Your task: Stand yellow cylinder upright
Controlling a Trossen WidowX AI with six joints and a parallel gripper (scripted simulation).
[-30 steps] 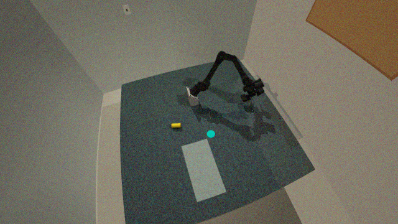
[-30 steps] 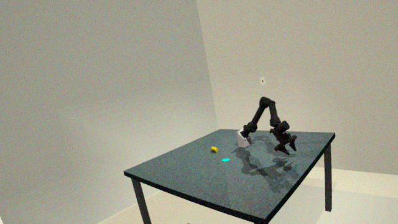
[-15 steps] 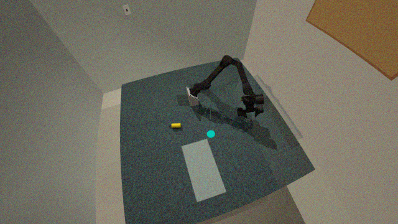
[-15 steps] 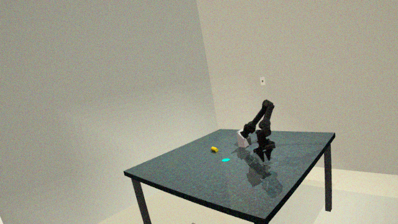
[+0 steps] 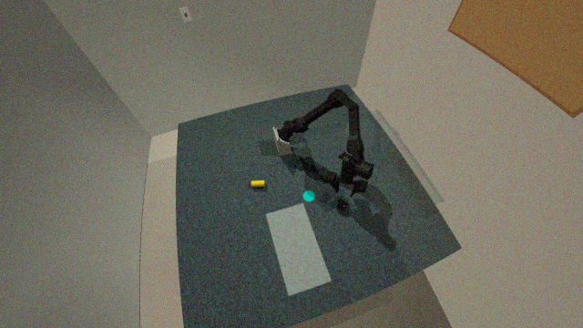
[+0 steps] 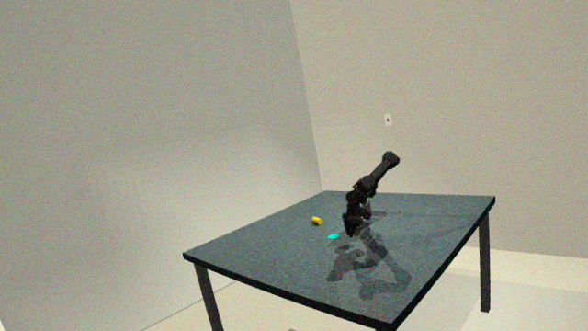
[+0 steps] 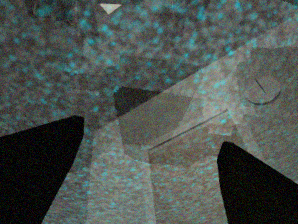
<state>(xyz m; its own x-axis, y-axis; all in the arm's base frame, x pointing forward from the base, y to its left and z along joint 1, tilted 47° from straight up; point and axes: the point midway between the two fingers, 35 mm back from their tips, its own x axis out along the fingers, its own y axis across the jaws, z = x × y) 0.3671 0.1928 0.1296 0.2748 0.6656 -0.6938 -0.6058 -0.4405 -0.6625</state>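
Now: gripper tip 17 cm past the yellow tall cylinder, 40 cm to the left of it and 3 cm above it. Round my gripper tip: cyan circle 5 cm behind, 16 cm to the right, 5 cm below.
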